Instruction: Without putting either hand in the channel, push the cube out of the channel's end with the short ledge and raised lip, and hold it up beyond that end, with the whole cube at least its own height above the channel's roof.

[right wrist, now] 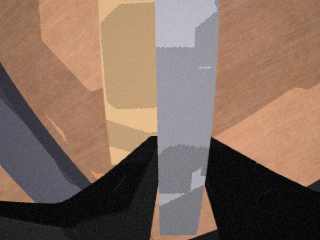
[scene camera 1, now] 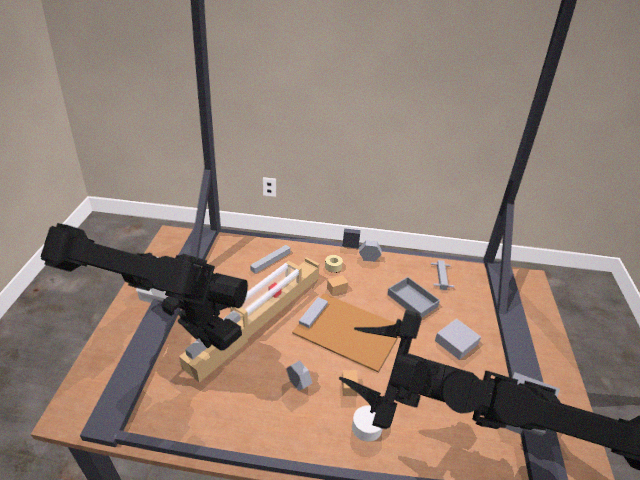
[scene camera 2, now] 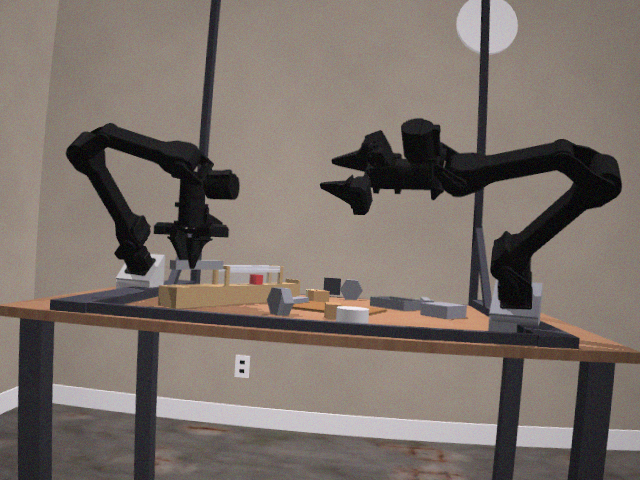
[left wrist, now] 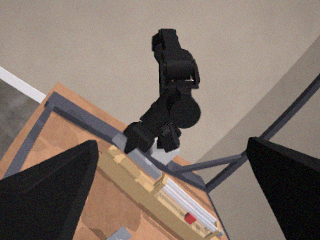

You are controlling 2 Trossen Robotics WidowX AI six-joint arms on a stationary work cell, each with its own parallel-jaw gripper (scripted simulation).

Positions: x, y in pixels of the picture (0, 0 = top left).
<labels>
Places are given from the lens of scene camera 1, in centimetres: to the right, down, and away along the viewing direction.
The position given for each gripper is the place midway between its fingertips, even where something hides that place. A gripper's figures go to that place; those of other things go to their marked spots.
left gripper (scene camera 1: 346, 352): 4, 18, 78
right gripper (scene camera 1: 205, 344): -25, 23, 104
grey block (scene camera 1: 458, 339): 34, 25, 116
tan mat (scene camera 1: 329, 322): 2, 21, 122
grey tray (scene camera 1: 406, 290): 24, 14, 134
</labels>
